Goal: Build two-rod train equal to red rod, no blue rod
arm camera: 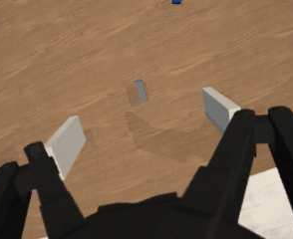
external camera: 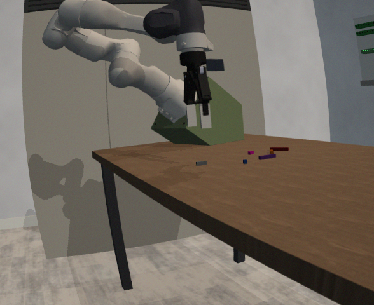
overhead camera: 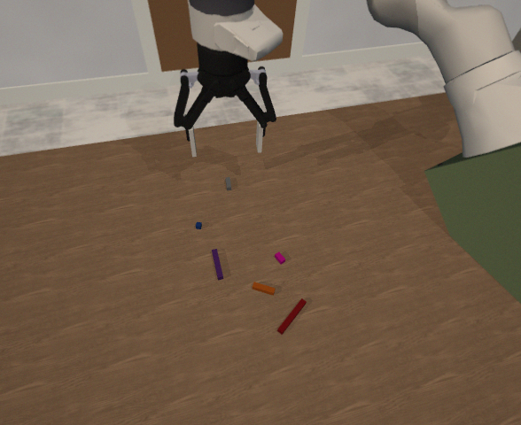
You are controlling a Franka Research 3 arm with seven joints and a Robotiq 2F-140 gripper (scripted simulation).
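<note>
Right now my hand is 26 cm to the right of the orange rod, 12 cm above it and 3 cm short of it. Round my hand: grey rod: 12 cm below; then blue rod: 12 cm below, 10 cm ahead, 8 cm to the left; then purple rod: 18 cm to the left, 12 cm below, 9 cm ahead.
</note>
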